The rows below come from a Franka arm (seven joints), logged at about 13 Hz.
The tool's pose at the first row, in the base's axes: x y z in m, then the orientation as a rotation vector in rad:
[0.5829, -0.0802, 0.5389, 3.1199, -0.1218, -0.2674]
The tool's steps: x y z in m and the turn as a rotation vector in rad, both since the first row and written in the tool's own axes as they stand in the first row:
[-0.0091, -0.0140, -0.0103, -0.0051, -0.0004, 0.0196]
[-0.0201, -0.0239, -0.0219, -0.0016, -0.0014, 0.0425]
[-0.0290, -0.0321, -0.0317, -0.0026, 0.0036, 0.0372]
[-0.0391, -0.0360, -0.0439, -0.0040, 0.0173, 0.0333]
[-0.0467, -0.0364, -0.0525, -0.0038, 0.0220, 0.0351]
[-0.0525, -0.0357, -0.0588, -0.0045, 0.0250, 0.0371]
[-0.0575, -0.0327, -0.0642, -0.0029, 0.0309, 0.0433]
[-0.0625, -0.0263, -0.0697, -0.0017, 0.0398, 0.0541]
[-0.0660, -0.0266, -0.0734, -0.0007, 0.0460, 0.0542]
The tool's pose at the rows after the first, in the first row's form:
[0.5768, -0.0655, 0.5504, 3.1118, -0.1514, -0.2676]
[0.5687, -0.0548, 0.5635, 3.1113, -0.1876, -0.2689]
[0.5623, -0.0459, 0.5746, 3.1117, -0.1791, -0.2612]
[0.5547, -0.0412, 0.5883, 3.1122, -0.1727, -0.2398]
[0.5487, -0.0402, 0.5980, 3.1125, -0.1755, -0.2325]
[0.5441, -0.0404, 0.6052, 3.1117, -0.1784, -0.2278]
[0.5398, -0.0430, 0.6114, 3.1126, -0.1883, -0.2185]
[0.5354, -0.0490, 0.6178, 3.1124, -0.2051, -0.2044]
[0.5326, -0.0484, 0.6220, 3.1138, -0.2054, -0.1948]

